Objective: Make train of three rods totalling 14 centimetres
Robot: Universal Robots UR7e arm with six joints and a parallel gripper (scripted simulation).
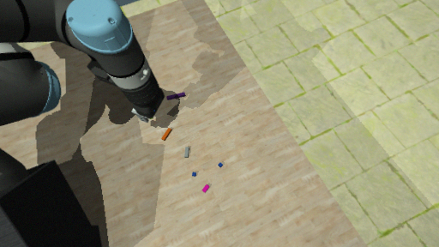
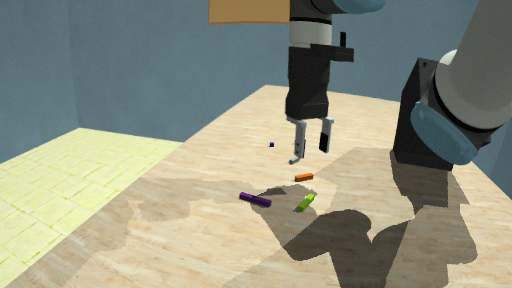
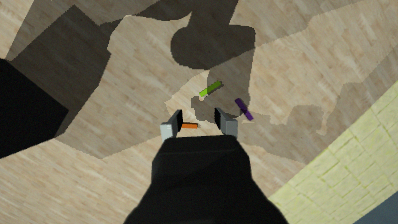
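Right now the lime rod is 5 cm to the left of my hand and 10 cm below it. Round my hand: orange rod (1 cm ahead, 5 cm to the right, 10 cm below); grey rod (4 cm ahead, 13 cm to the right, 10 cm below); purple rod (9 cm ahead, 6 cm to the left, 10 cm below).
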